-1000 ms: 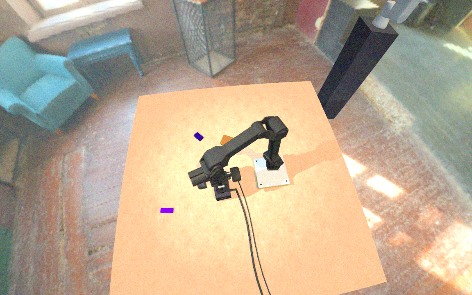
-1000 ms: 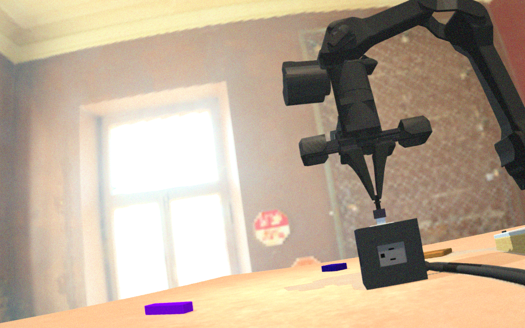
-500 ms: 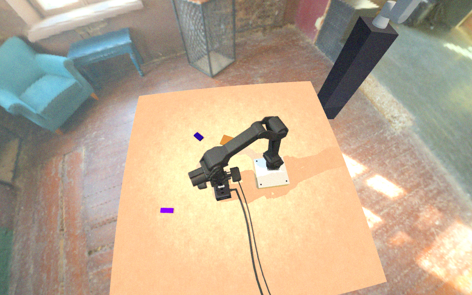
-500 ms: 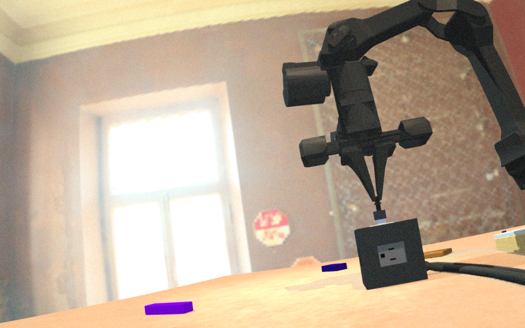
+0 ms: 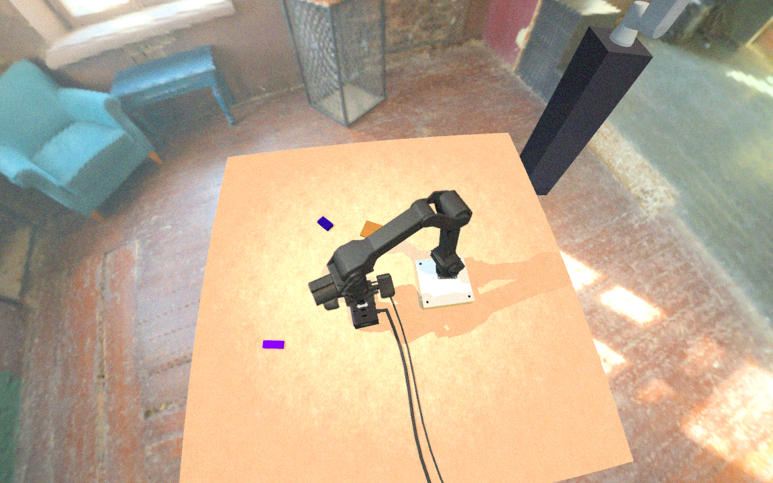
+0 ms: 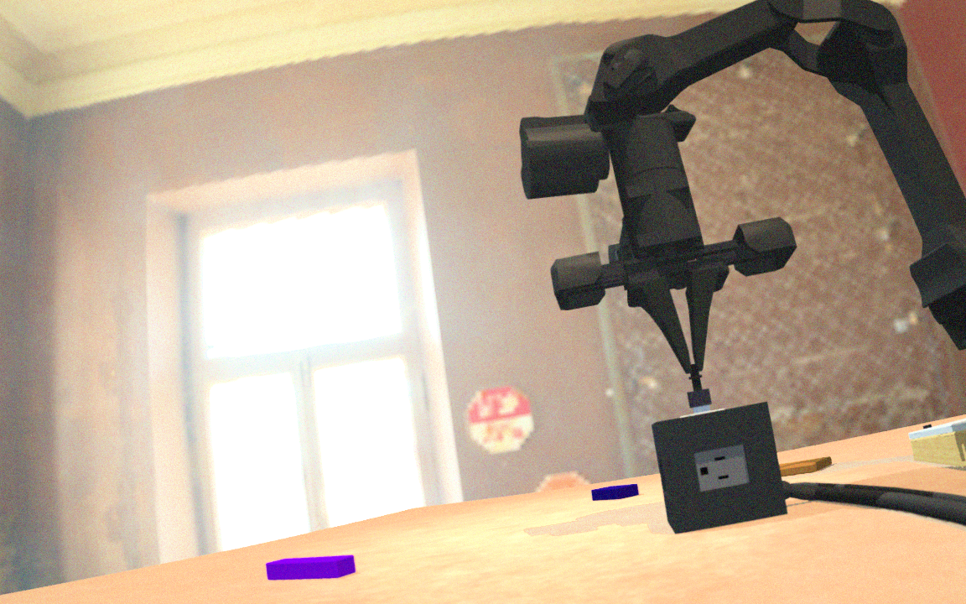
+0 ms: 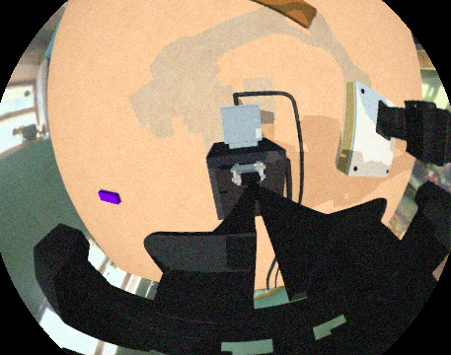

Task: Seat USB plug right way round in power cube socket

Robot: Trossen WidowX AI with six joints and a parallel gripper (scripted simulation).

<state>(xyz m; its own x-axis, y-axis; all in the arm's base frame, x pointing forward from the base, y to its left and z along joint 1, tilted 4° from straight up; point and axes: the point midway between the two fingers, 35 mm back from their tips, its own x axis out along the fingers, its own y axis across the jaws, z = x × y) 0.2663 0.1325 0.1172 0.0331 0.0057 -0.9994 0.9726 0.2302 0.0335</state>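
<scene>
The USB plug is 2 cm below my gripper tip. From my gripper tip the other things lie so: orange-brown slab 28 cm to the right, 10 cm below, 4 cm behind; dark blue block 32 cm to the right, 16 cm ahead, 10 cm below.
</scene>
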